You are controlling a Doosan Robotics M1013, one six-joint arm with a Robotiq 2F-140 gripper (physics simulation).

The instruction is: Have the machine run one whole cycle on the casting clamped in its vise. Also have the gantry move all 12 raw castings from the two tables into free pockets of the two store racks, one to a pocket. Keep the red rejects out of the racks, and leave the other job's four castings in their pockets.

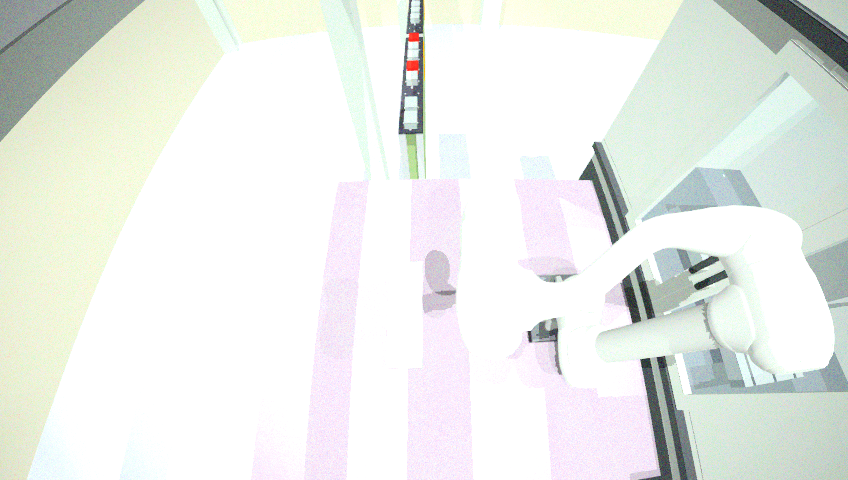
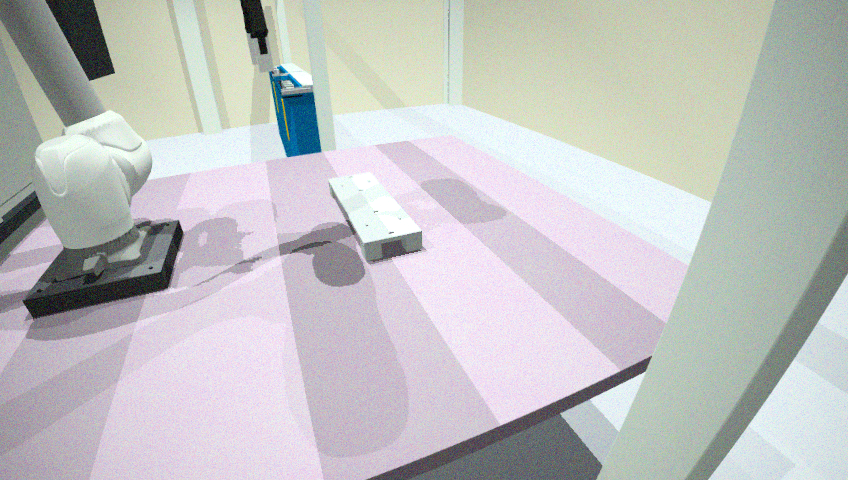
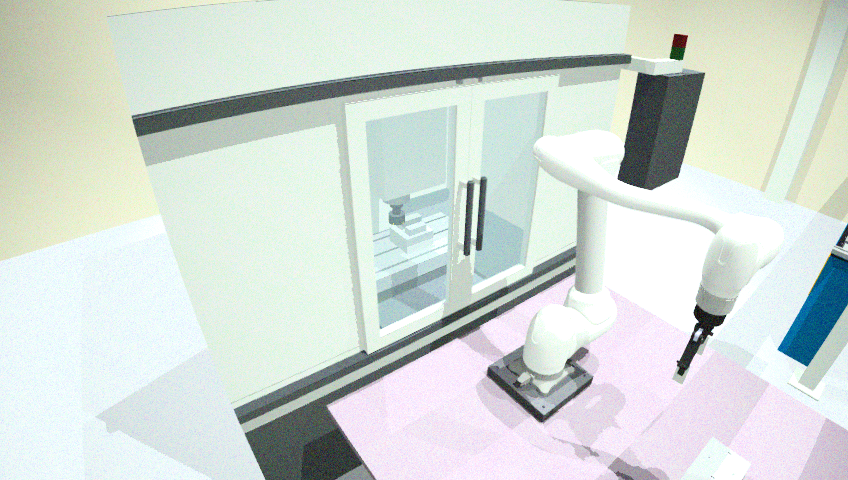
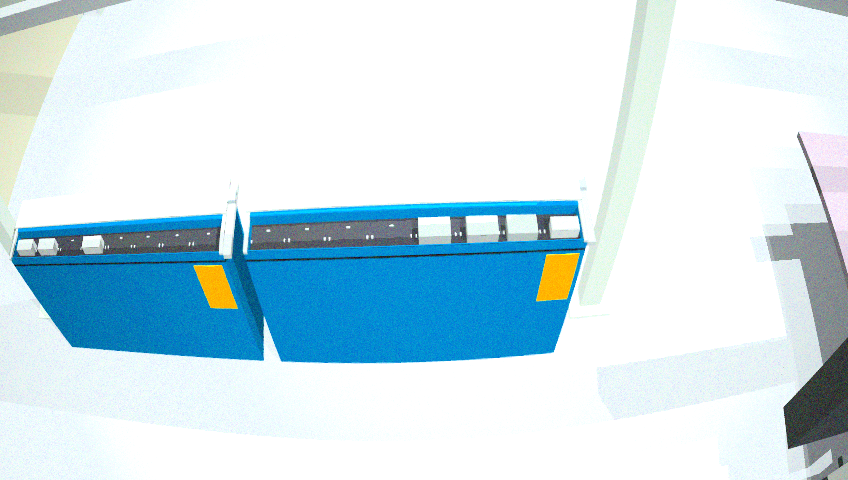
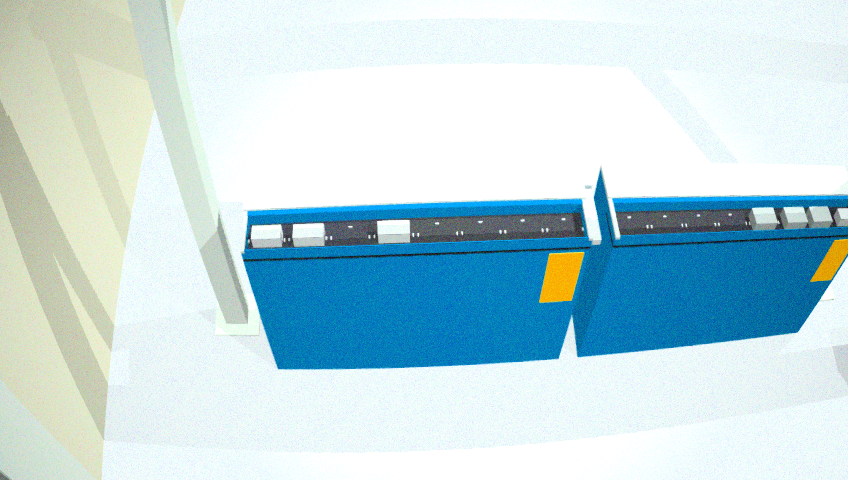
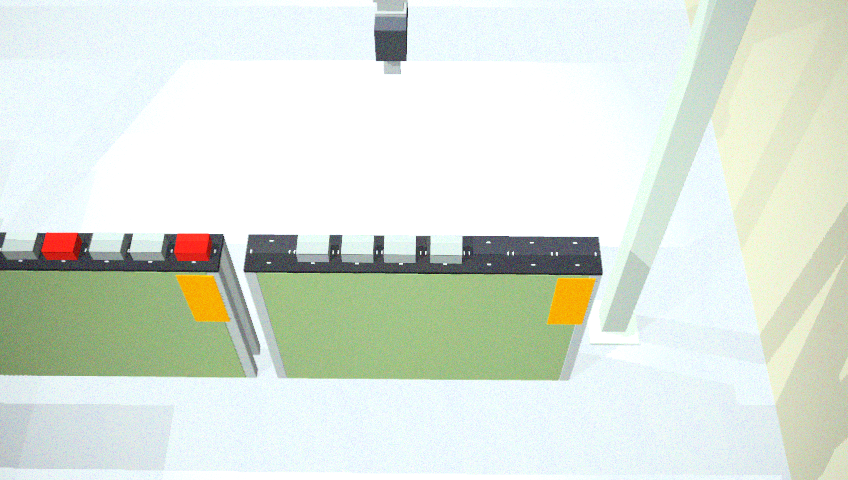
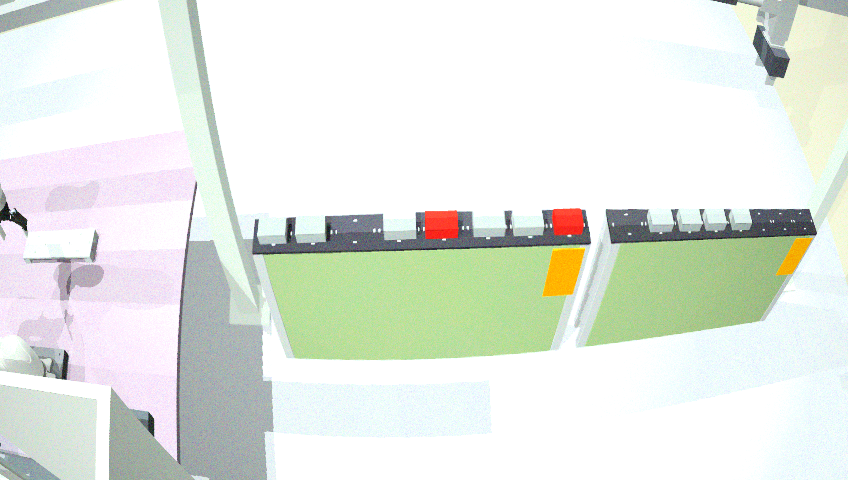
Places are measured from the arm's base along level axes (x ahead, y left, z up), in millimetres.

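Where they show: gripper, fingertip midpoint: (image 2: pixel 262 67) (image 7: pixel 15 236); arm's base, link origin: (image 2: pixel 108 253) (image 3: pixel 541 369).
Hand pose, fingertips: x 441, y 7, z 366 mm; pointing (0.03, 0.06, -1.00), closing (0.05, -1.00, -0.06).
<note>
Things, the pixels of their centre, and the offset from my fingertips. "spot": a spot on its surface instead.
- pale block, body centre: (image 2: pixel 368 208) (image 7: pixel 58 246) (image 1: pixel 405 313) dx +209, dy -29, dz -382 mm
- red-green lamp, surface spot: (image 3: pixel 678 47) spot: dx -748, dy +1250, dz +671 mm
My gripper (image 2: pixel 263 49) (image 3: pixel 681 369) is open, pointing down over the pink table, seen edge-on. The machine doors (image 3: pixel 461 214) are closed. Behind the glass the spindle (image 3: pixel 396 212) stands at the pale vise (image 3: pixel 410 239); casting details are unclear. The near rack (image 4: pixel 416 309) holds four castings, including one (image 4: pixel 434 230) at its inner end; the far rack (image 5: pixel 410 309) holds three, including one (image 5: pixel 393 231). The far table (image 6: pixel 416 327) bears four castings (image 6: pixel 313 248). The near table (image 7: pixel 410 303) bears several grey castings (image 7: pixel 399 228) and two red rejects (image 7: pixel 441 224) (image 7: pixel 567 221).
The gantry head (image 6: pixel 390 36) (image 7: pixel 771 56) hangs high beyond the tables, with a small pale tip below it. A pale block (image 2: pixel 377 208) (image 7: pixel 60 243) lies on the pink table. A dark cabinet (image 3: pixel 660 127) with a red-green lamp (image 3: pixel 678 47) stands by the machine. Posts (image 4: pixel 624 148) (image 6: pixel 672 160) flank the racks and tables.
</note>
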